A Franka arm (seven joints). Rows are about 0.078 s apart.
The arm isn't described. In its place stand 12 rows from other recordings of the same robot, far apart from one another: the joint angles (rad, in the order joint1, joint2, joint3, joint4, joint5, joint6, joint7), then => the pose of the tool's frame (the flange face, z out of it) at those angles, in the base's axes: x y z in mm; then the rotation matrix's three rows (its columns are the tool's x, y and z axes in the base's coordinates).
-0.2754, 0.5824, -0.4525, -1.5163, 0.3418, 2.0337, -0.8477 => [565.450, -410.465, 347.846], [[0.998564, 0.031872, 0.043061], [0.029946, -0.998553, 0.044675], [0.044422, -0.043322, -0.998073]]
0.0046, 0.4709, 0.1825, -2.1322, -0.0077, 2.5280, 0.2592 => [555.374, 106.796, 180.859], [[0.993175, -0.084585, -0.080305], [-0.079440, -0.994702, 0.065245], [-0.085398, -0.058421, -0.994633]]
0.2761, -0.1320, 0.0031, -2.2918, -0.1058, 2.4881, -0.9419 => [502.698, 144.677, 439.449], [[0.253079, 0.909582, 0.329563], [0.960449, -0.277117, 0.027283], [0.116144, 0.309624, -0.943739]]
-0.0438, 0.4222, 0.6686, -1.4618, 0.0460, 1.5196, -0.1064 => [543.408, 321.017, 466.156], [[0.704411, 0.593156, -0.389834], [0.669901, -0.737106, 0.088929], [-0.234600, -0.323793, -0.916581]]
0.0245, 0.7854, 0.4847, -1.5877, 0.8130, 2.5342, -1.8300 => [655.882, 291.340, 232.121], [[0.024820, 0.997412, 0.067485], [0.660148, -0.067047, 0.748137], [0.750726, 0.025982, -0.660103]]
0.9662, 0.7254, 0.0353, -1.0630, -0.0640, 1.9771, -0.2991 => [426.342, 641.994, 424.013], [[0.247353, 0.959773, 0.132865], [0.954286, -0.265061, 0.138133], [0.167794, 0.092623, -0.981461]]
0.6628, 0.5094, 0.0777, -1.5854, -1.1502, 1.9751, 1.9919 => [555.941, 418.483, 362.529], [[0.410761, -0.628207, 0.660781], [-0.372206, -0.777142, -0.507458], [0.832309, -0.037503, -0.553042]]
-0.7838, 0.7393, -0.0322, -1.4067, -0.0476, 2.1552, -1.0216 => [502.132, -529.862, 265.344], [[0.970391, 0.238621, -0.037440], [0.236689, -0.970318, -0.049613], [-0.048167, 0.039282, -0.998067]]
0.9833, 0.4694, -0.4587, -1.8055, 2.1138, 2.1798, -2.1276 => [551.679, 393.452, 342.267], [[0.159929, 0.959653, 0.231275], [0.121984, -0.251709, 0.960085], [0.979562, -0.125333, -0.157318]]
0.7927, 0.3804, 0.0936, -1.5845, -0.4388, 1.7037, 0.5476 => [441.389, 466.605, 406.199], [[0.902560, 0.399743, 0.159972], [0.428754, -0.800394, -0.418975], [-0.039442, 0.446738, -0.893795]]
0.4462, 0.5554, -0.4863, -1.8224, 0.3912, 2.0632, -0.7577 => [620.852, 12.618, 242.433], [[0.851440, 0.478441, -0.214815], [0.505682, -0.857541, 0.094385], [-0.139055, -0.188991, -0.972083]]
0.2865, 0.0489, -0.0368, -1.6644, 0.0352, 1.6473, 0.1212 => [551.758, 144.787, 559.220], [[0.989738, 0.123418, -0.072018], [0.124870, -0.992044, 0.015993], [-0.069472, -0.024822, -0.997275]]
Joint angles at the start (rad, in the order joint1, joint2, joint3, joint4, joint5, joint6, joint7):
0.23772 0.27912 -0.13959 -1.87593 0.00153 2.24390 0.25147
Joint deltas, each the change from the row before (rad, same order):
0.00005 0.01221 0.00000 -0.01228 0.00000 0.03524 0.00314
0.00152 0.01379 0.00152 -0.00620 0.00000 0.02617 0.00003
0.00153 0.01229 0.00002 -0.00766 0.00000 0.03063 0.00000
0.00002 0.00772 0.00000 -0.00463 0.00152 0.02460 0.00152
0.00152 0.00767 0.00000 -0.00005 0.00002 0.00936 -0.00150
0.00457 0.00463 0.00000 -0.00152 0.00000 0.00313 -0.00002
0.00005 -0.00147 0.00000 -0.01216 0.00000 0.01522 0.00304
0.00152 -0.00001 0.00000 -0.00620 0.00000 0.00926 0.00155
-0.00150 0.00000 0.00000 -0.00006 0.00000 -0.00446 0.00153
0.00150 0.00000 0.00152 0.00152 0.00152 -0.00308 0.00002
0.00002 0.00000 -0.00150 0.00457 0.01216 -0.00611 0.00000
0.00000 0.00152 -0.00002 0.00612 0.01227 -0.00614 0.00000
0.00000 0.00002 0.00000 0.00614 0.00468 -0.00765 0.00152
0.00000 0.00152 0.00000 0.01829 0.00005 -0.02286 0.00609
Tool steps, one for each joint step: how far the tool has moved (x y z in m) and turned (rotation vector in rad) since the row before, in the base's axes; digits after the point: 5 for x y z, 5 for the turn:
0.00088 0.00009 -0.00985 -0.00022 -0.01104 -0.00222
0.00114 0.00203 -0.00893 -0.00074 -0.00634 0.00372
0.00108 0.00111 -0.00816 -0.00046 -0.01088 0.00248
0.00120 0.00019 -0.00448 0.00171 -0.01229 -0.00159
0.00081 0.00111 -0.00390 -0.00101 -0.00176 0.00338
-0.00042 0.00286 -0.00329 -0.00095 0.00289 0.00466
-0.00183 -0.00037 -0.00303 0.00110 -0.00455 -0.00286
-0.00092 0.00077 -0.00185 0.00056 -0.00309 0.00010
-0.00032 -0.00101 -0.00048 -0.00031 0.00444 -0.00321
-0.00010 0.00189 0.00033 0.00148 0.00177 0.00189
0.00075 -0.00061 0.00148 0.00877 0.00218 -0.00910
0.00105 0.00035 0.00118 0.00922 0.00228 -0.00762
0.00091 0.00029 0.00199 0.00381 0.00183 -0.00431
0.00265 0.00070 0.00503 0.00036 0.00604 -0.00567

